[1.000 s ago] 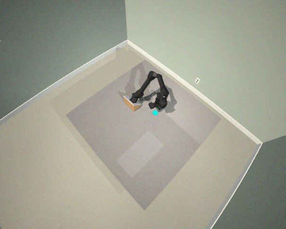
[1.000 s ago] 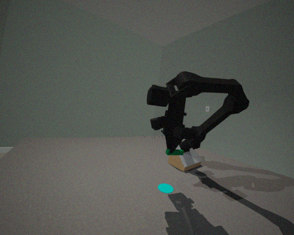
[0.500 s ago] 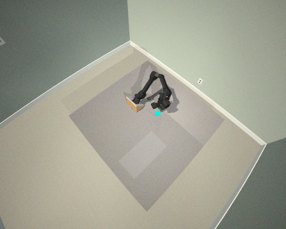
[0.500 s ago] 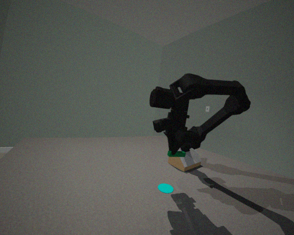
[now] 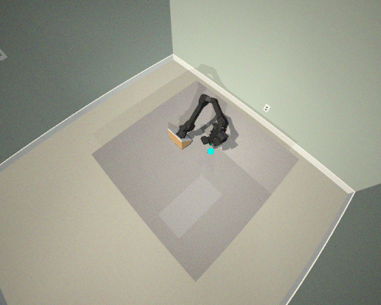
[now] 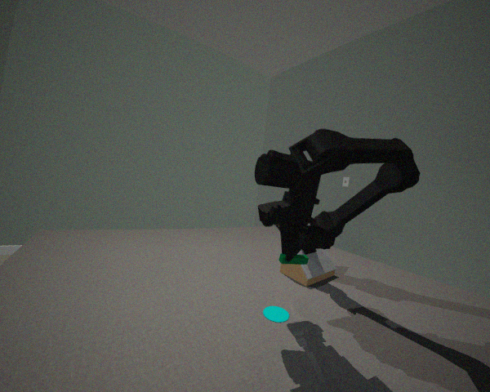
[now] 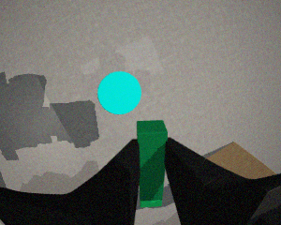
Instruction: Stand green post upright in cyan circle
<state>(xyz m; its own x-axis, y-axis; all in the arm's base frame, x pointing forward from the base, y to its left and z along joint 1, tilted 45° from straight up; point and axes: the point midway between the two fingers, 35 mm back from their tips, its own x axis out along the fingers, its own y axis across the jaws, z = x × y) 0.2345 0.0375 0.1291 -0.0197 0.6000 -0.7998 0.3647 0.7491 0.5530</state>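
My gripper tip is now 13 cm above the cyan circle, 1 cm to the right of it and 1 cm short of it. Also, from my gripper tip: green post 2 cm behind, 1 cm to the left.
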